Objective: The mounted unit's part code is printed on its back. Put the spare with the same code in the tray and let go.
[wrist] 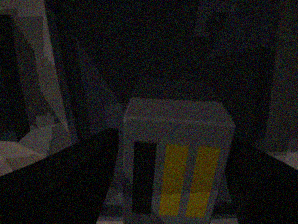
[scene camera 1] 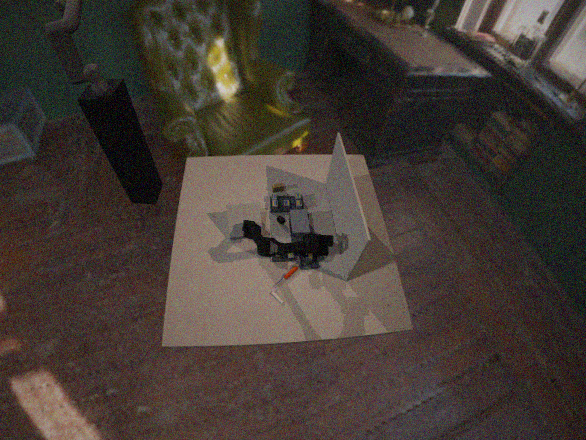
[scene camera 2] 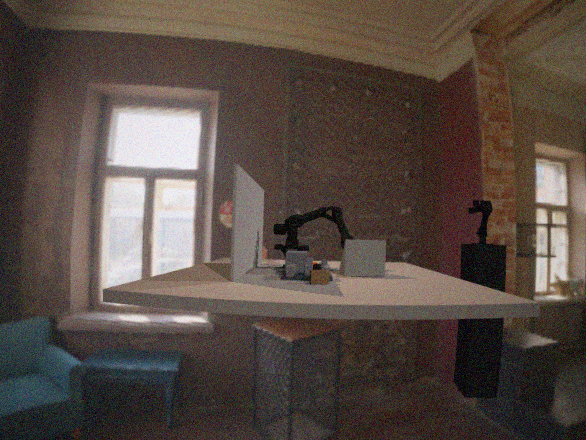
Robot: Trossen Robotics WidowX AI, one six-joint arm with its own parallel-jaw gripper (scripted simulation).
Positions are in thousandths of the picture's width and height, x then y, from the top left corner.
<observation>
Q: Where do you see an upright panel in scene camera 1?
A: At 603, 540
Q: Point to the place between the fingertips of the gripper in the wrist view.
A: At 576, 636
</observation>
